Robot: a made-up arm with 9 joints. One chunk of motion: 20 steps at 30 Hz.
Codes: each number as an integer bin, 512 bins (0 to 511) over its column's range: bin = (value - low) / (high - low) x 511, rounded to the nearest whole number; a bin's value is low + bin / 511 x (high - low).
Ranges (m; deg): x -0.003..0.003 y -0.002..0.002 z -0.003..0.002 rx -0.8..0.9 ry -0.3..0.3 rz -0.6..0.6
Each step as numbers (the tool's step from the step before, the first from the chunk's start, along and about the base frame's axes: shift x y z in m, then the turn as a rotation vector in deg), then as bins.
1 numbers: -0.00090 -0.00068 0.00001 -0.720 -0.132 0.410
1 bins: 179 169 308 24 143 430
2 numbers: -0.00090 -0.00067 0.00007 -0.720 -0.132 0.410
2 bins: 179 170 314 24 143 430
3 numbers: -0.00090 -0.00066 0.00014 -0.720 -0.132 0.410
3 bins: 179 171 321 24 143 430
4 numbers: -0.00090 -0.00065 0.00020 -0.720 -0.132 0.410
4 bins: 179 172 327 24 143 430
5 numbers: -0.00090 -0.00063 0.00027 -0.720 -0.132 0.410
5 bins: 179 175 334 24 143 430
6 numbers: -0.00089 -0.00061 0.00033 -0.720 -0.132 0.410
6 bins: 180 178 340 24 143 430
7 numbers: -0.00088 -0.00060 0.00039 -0.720 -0.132 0.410
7 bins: 181 179 346 24 143 430
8 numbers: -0.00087 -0.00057 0.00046 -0.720 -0.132 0.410
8 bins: 181 183 354 24 143 430
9 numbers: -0.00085 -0.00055 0.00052 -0.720 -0.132 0.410
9 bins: 183 185 360 24 143 430
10 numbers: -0.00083 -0.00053 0.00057 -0.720 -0.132 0.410
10 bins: 185 188 365 24 143 430
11 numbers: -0.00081 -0.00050 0.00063 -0.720 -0.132 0.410
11 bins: 187 192 371 24 143 430
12 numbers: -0.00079 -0.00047 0.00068 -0.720 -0.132 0.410
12 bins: 188 195 376 24 143 430
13 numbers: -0.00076 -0.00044 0.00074 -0.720 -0.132 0.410
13 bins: 191 199 382 24 143 430
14 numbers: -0.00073 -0.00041 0.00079 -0.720 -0.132 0.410
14 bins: 193 203 387 24 143 430
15 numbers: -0.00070 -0.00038 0.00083 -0.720 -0.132 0.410
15 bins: 196 207 391 24 143 430
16 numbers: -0.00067 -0.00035 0.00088 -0.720 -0.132 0.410
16 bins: 198 211 397 24 143 430
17 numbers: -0.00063 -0.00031 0.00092 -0.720 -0.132 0.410
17 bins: 202 216 401 24 143 430
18 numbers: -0.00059 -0.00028 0.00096 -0.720 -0.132 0.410
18 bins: 205 220 405 24 143 430
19 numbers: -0.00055 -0.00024 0.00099 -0.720 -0.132 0.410
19 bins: 209 225 408 24 143 430
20 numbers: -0.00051 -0.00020 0.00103 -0.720 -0.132 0.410
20 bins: 212 230 412 24 143 430
